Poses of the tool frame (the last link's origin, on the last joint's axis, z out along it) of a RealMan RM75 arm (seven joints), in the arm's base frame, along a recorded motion.
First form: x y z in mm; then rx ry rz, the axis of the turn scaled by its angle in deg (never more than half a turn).
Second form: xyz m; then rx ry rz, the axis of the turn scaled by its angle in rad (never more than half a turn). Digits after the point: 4 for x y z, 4 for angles.
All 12 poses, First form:
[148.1, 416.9, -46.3, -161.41, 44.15, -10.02]
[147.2, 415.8, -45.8, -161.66, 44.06, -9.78]
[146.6, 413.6, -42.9, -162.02, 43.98, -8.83]
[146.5, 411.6, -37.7, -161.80, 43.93, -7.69]
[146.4, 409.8, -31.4, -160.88, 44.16, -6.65]
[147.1, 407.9, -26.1, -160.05, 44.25, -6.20]
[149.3, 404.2, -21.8, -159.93, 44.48, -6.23]
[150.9, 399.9, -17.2, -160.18, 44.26, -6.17]
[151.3, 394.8, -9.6, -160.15, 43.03, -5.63]
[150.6, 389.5, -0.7, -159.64, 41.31, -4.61]
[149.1, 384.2, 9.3, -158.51, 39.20, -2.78]
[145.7, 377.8, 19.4, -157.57, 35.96, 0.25]
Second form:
[0.1481, 0.4169, -0.0463, -2.8171, 0.7706, -0.1749]
[0.1472, 0.4158, -0.0458, -2.8215, 0.7690, -0.1707]
[0.1466, 0.4136, -0.0429, -2.8278, 0.7676, -0.1541]
[0.1465, 0.4116, -0.0377, -2.8239, 0.7667, -0.1342]
[0.1464, 0.4098, -0.0314, -2.8079, 0.7707, -0.1161]
[0.1471, 0.4079, -0.0261, -2.7934, 0.7723, -0.1082]
[0.1493, 0.4042, -0.0218, -2.7913, 0.7763, -0.1087]
[0.1509, 0.3999, -0.0172, -2.7957, 0.7725, -0.1077]
[0.1513, 0.3948, -0.0096, -2.7951, 0.7510, -0.0983]
[0.1506, 0.3895, -0.0007, -2.7862, 0.7210, -0.0805]
[0.1491, 0.3842, 0.0093, -2.7665, 0.6842, -0.0485]
[0.1457, 0.3778, 0.0194, -2.7501, 0.6276, 0.0044]

